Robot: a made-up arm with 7 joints. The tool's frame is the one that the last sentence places. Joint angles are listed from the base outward.
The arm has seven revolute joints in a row. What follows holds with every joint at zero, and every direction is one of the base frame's.
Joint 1 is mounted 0.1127 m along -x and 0.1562 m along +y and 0.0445 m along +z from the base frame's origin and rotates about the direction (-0.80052, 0.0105, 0.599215).
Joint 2 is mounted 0.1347 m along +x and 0.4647 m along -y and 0.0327 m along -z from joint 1 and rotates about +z.
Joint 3 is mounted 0.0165 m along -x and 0.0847 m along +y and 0.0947 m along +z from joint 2 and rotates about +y.
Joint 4 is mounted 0.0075 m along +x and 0.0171 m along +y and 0.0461 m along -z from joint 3 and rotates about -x.
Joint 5 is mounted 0.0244 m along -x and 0.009 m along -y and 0.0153 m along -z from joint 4 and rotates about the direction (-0.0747, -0.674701, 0.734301).
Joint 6 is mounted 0.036 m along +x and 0.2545 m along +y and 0.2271 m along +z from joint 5 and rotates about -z.
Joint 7 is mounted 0.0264 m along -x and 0.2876 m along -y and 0.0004 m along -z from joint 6 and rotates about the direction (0.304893, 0.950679, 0.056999).
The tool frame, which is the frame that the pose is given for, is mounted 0.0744 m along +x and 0.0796 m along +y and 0.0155 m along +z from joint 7; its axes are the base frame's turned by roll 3.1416, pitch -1.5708 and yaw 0 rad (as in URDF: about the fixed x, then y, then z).
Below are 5 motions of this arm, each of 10 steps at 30 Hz.
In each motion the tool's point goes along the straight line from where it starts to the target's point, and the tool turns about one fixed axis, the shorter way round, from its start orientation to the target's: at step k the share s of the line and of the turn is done. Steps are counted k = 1, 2, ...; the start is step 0. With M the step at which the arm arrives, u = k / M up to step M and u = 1 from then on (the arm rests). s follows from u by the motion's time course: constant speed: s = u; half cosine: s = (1 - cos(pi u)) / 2; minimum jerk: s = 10 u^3 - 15 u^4 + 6 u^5.
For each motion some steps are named. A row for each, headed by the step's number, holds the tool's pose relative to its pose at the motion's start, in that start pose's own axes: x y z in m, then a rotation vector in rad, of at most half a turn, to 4 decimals.
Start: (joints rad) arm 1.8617 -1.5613 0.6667 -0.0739 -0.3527 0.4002 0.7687
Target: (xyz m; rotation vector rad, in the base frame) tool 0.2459 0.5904 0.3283 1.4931 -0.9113 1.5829
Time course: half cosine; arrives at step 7
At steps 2, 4, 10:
2: -0.0030 0.0020 -0.0034 0.0169 0.0304 0.0049
4: -0.0097 0.0064 -0.0111 0.0548 0.0988 0.0158
10: -0.0159 0.0104 -0.0181 0.0897 0.1616 0.0258

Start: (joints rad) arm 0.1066 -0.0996 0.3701 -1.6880 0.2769 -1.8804 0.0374
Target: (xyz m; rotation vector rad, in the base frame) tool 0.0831 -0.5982 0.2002 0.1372 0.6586 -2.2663
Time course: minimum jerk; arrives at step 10
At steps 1, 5, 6, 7, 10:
1: 0.0012 -0.0011 -0.0019 -0.0044 0.0039 -0.0045
5: 0.0717 -0.0642 -0.1109 -0.2582 0.2265 -0.2651
6: 0.0979 -0.0876 -0.1514 -0.3524 0.3091 -0.3618
7: 0.1200 -0.1075 -0.1857 -0.4321 0.3790 -0.4437
10: 0.1434 -0.1284 -0.2219 -0.5163 0.4529 -0.5301

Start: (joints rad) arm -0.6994 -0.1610 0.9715 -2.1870 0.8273 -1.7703 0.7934
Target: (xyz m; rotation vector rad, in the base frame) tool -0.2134 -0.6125 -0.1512 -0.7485 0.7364 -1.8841
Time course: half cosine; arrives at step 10
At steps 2, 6, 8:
2: -0.0060 0.0070 0.0064 0.0039 -0.0208 0.0286
6: -0.0414 0.0480 0.0437 0.0269 -0.1425 0.1959
8: -0.0572 0.0663 0.0603 0.0372 -0.1969 0.2708

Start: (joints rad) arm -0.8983 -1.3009 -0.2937 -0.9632 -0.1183 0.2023 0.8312
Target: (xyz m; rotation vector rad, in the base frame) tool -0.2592 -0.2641 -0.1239 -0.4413 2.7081 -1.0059
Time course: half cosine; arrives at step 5
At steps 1, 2, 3, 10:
1: -0.0024 -0.0006 -0.0021 -0.0018 0.0140 -0.0073
2: -0.0086 -0.0021 -0.0076 -0.0066 0.0507 -0.0265
3: -0.0163 -0.0039 -0.0143 -0.0125 0.0960 -0.0502
10: -0.0249 -0.0060 -0.0219 -0.0191 0.1466 -0.0767

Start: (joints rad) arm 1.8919 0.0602 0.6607 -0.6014 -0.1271 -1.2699 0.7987
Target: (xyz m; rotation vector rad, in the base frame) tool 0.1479 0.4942 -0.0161 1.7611 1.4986 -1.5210
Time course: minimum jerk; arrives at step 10
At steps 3, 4, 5, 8, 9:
3: -0.0089 -0.0100 0.0104 -0.0047 -0.0813 -0.0159
4: -0.0172 -0.0195 0.0203 -0.0092 -0.1583 -0.0309
5: -0.0271 -0.0307 0.0320 -0.0145 -0.2493 -0.0487
8: -0.0511 -0.0578 0.0603 -0.0273 -0.4697 -0.0917
9: -0.0538 -0.0608 0.0634 -0.0287 -0.4943 -0.0965

